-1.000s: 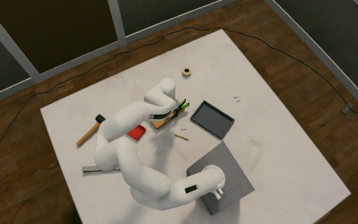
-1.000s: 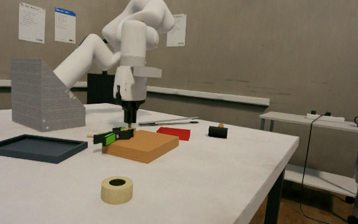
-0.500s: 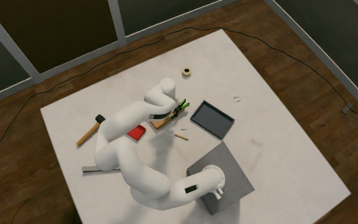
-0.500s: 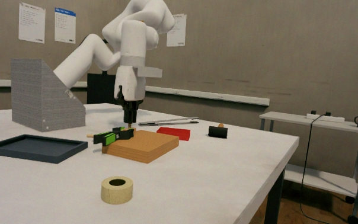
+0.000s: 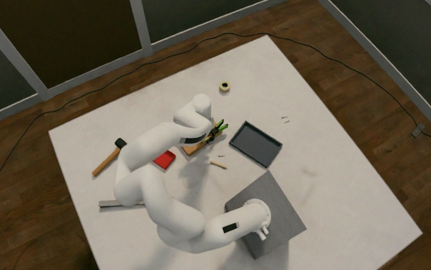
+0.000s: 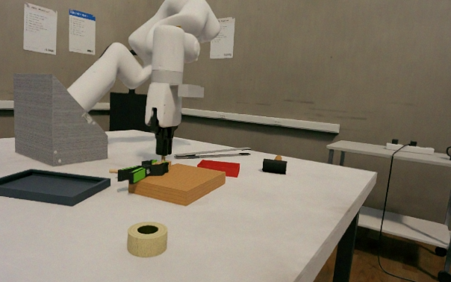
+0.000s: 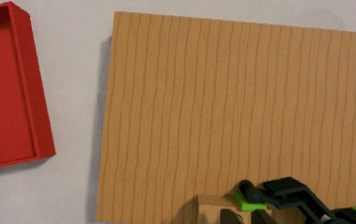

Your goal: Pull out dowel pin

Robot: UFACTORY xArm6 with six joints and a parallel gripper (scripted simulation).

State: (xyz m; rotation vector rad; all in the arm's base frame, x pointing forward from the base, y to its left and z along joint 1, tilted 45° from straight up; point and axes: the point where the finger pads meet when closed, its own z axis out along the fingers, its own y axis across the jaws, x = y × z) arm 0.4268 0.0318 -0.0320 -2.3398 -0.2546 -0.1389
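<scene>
My hand is 20 mm above the dowel pin. Also, from my hand: loose dowel 130 mm behind, 90 mm below, 10 mm to the right; small wooden block 50 mm below; red tray 200 mm to the left, 90 mm below, 40 mm ahead.
</scene>
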